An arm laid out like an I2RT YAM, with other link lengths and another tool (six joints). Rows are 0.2 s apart.
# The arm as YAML. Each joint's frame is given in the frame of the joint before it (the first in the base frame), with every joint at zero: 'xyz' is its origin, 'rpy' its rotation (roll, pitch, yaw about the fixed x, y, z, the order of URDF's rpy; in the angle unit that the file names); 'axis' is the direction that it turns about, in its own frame. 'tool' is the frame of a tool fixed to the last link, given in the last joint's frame.
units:
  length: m
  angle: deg
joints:
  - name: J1
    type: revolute
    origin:
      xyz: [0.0, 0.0, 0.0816]
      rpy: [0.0, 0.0, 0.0]
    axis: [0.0, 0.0, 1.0]
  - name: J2
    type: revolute
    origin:
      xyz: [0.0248, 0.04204, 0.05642]
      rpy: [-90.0, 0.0, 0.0]
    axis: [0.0, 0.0, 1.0]
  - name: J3
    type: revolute
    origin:
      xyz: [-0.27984, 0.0, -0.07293]
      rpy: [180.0, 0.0, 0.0]
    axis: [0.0, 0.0, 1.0]
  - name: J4
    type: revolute
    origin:
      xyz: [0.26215, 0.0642, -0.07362]
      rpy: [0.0, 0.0, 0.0]
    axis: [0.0, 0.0, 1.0]
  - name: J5
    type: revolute
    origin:
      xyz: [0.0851, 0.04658, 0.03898]
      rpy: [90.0, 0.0, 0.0]
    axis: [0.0, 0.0, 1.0]
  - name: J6
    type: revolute
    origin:
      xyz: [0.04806, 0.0, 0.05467]
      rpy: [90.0, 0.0, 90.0]
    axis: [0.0, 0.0, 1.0]
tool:
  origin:
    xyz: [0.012, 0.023, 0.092]
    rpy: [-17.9, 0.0, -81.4]
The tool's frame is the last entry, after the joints.
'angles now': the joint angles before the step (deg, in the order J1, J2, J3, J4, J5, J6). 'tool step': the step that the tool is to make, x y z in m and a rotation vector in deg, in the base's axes. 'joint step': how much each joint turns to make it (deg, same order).
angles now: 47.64, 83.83, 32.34, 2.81, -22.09, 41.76
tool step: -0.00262, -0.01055, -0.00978, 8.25, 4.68, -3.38
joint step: -4.22, 0.20, -7.98, 13.56, -7.14, 6.36
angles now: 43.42, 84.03, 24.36, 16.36, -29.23, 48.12
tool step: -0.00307, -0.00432, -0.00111, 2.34, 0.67, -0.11
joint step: -1.11, -0.35, -2.49, 3.78, -2.21, 1.07
